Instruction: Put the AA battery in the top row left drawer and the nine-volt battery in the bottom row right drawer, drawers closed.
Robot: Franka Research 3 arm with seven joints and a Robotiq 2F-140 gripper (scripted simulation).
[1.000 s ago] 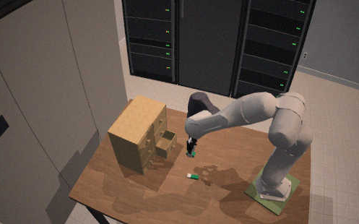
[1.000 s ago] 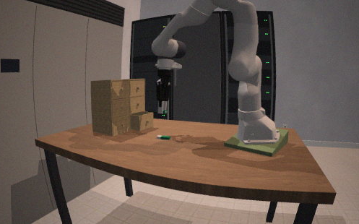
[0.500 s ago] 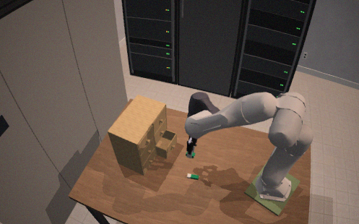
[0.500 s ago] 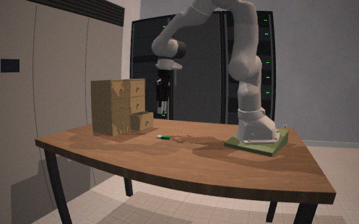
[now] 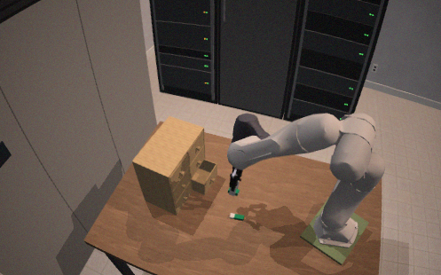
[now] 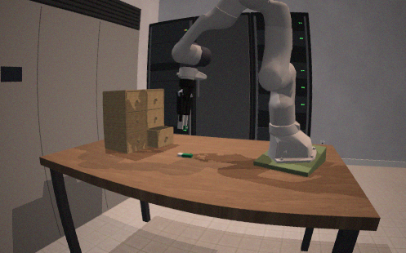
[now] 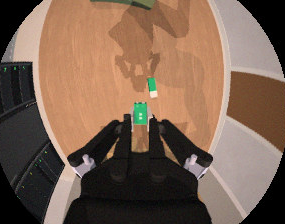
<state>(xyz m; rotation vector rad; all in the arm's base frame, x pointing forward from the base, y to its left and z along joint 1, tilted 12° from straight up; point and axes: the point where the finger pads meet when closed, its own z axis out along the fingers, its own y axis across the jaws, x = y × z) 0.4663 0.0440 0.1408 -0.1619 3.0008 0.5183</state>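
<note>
Now: hand 14 cm above the white-and-green cylinder, 6 cm to the right of it and 5 cm past it. From my hand the other things lie so: nine-volt battery: 2 cm below, 1 cm behind; then AA battery: 27 cm ahead, 9 cm to the left, 7 cm above.
</note>
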